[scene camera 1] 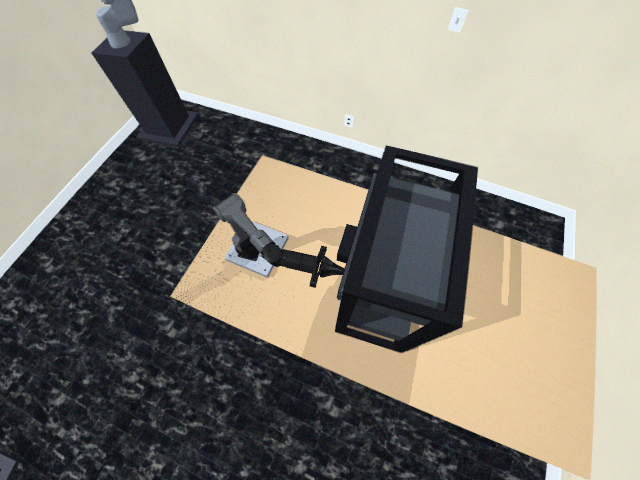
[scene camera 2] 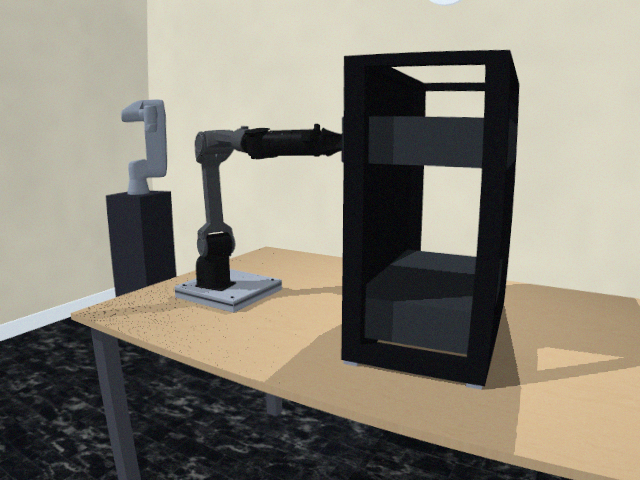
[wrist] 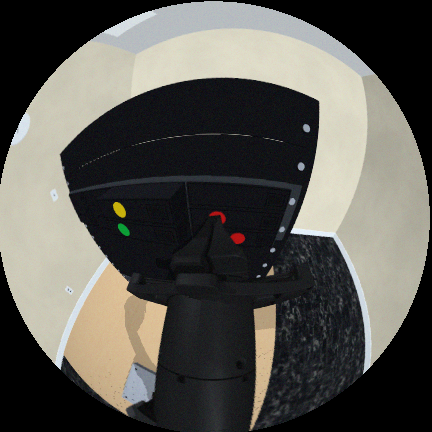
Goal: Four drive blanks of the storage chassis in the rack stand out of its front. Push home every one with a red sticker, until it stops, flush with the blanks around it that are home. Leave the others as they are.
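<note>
The storage chassis (scene camera 1: 423, 248) (scene camera 2: 429, 142) (wrist: 225, 179) sits high in the black rack (scene camera 1: 467, 232) (scene camera 2: 354, 206) (wrist: 225, 107). In the wrist view, a blank with a yellow sticker (wrist: 119, 209) and one with a green sticker (wrist: 123, 229) below it stand out at the left. Right of them are an upper red sticker (wrist: 218, 216), partly behind the fingertips, and a lower red sticker (wrist: 237, 238). Neither red-stickered blank visibly stands out in scene camera 1. My gripper (scene camera 1: 342, 271) (scene camera 2: 341, 142) (wrist: 215, 222) is shut and empty, its tips at the upper red blank's face.
The protruding left blanks (scene camera 1: 347, 242) stand beside my fingers in scene camera 1. The rack stands on the wooden table (scene camera 1: 465, 372) (scene camera 2: 206, 335). A second chassis (scene camera 2: 418, 320) sits low in the rack. Another arm (scene camera 1: 117, 36) (scene camera 2: 156, 134) stands on a dark pedestal (scene camera 1: 142, 87) (scene camera 2: 139, 232) behind.
</note>
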